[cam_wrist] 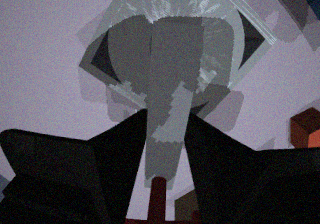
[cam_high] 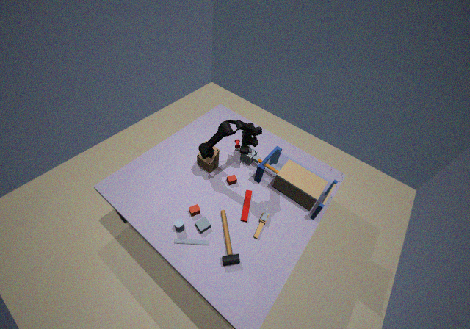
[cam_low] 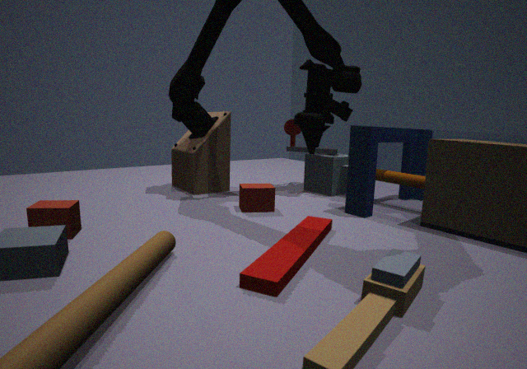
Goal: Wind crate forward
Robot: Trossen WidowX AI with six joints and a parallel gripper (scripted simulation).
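My gripper tip is now 1 cm past the winch handle, 1 cm to the left of it and 2 cm below it. The rest, counted from my gripper tip: red knob: 5 cm behind, 2 cm to the right, 5 cm above; then blue front frame: 20 cm ahead, 2 cm above; then grey winch: 3 cm ahead, 1 cm to the left, 6 cm below.
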